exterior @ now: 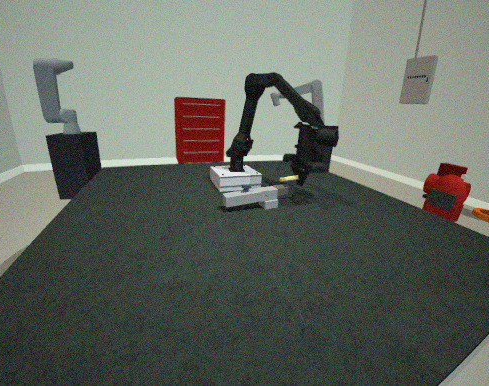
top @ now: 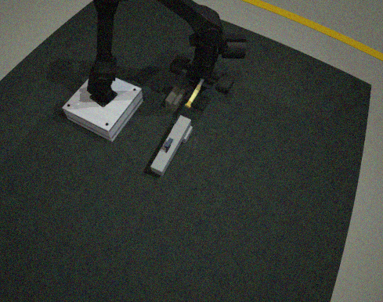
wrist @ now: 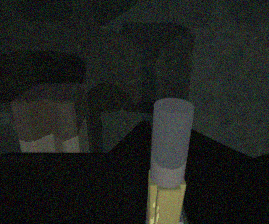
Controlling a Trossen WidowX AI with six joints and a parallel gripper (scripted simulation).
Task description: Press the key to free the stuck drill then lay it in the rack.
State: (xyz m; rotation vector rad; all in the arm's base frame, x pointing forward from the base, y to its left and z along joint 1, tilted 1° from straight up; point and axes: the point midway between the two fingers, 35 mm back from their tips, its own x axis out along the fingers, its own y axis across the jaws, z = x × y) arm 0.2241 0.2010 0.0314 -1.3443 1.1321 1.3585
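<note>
The rack lies 60 mm behind my gripper tip, 50 mm below it and 40 mm to the right of it. Round my gripper tip: grey housing: 190 mm to the right, 40 mm ahead, 30 mm below; then key: 210 mm to the right, 50 mm ahead, 10 mm below; then drill: 40 mm to the right, 30 mm above, 10 mm ahead.
</note>
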